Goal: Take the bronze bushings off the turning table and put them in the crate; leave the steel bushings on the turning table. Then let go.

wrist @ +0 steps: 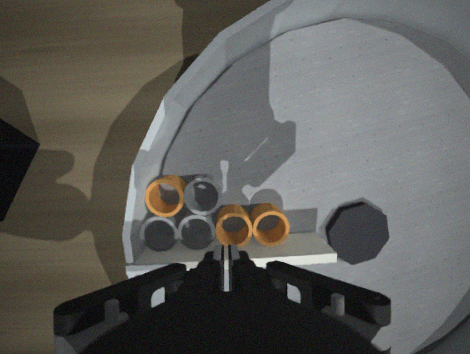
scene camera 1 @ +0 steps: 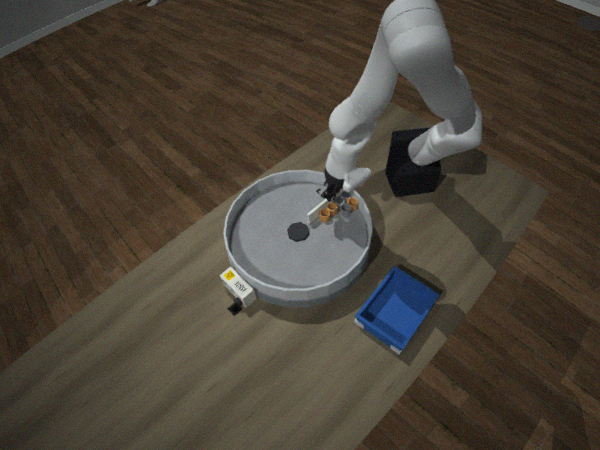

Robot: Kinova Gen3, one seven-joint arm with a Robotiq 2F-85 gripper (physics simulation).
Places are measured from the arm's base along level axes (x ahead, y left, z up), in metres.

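Pixels of known places: gripper, fingertip midpoint: (wrist: 226,257) (scene camera 1: 330,198); arm's base, link origin: (scene camera 1: 421,151).
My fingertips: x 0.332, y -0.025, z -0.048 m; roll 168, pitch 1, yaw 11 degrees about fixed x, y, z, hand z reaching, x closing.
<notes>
For each thing: its middle in the pictures, then the offset to it from my fingertips. "spot": a spot on its surface instead.
- turning table, body centre: (wrist: 354,231) (scene camera 1: 298,232) dy +0.025, dx +0.129, dz -0.045 m
- bronze bushing, body centre: (wrist: 168,194) (scene camera 1: 352,204) dy +0.032, dx -0.059, dz -0.031 m
- blue crate, body centre: (scene camera 1: 397,309) dy +0.364, dx +0.025, dz -0.072 m
- white bar, surface spot: (wrist: 300,258) (scene camera 1: 315,209) spot: dy +0.010, dx +0.058, dz +0.000 m
- dark hub, body centre: (wrist: 357,233) (scene camera 1: 298,231) dy +0.025, dx +0.129, dz -0.040 m
- white box with a yellow label, surface spot: (scene camera 1: 239,286) spot: dy +0.097, dx +0.354, dz -0.039 m
Three bronze bushings stand on the turning table (scene camera 1: 270,220) (wrist: 375,100): one bronze bushing (scene camera 1: 352,203) (wrist: 176,181) near the rim, a second bronze bushing (scene camera 1: 332,209) (wrist: 234,210) and a third bronze bushing (scene camera 1: 325,215) (wrist: 270,209) side by side along the white bar. Three grey steel bushings are grouped with them: one steel bushing (scene camera 1: 346,210) (wrist: 186,196) beside the rim-side bronze one, two others (wrist: 159,218) (wrist: 197,216) near the bar. My gripper (scene camera 1: 327,194) (wrist: 226,257) is shut and empty, above the bar. The blue crate (scene camera 1: 400,312) is empty.
The white bar (scene camera 1: 317,211) (wrist: 300,258) runs from the rim towards the dark hub (scene camera 1: 298,231) (wrist: 357,231). A raised wall surrounds the turning table. A white box with a yellow label (scene camera 1: 239,286) sits outside it. The arm's black base block (scene camera 1: 412,175) (wrist: 15,170) stands nearby.
</notes>
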